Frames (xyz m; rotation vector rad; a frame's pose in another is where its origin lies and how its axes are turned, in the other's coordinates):
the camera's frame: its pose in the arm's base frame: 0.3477 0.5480 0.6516 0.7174 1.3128 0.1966
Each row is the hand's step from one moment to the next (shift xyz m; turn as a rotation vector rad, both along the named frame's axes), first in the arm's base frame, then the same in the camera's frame.
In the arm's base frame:
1: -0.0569 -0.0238 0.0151 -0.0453 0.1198 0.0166
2: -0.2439 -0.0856 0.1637 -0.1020 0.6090 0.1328
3: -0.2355 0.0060 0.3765 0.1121 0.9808 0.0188
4: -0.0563 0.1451 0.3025 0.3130 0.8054 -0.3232
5: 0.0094 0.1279 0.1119 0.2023 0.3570 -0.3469
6: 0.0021 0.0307 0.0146 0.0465 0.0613 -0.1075
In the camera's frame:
1: -0.0402 -0.0243 -0.0428 0.0362 0.0904 -0.0848
2: -0.2438 -0.0339 -0.1817 0.1800 0.5210 -0.3084
3: -0.3665 0.1626 -0.1911 0.5236 0.7970 -0.2558
4: -0.1853 0.2732 -0.0821 0.7649 0.5148 -0.0317
5: -0.0218 0.1662 -0.0297 0.5215 0.1263 0.0290
6: 0.0047 0.0327 -0.0082 0.1316 -0.0031 0.0121

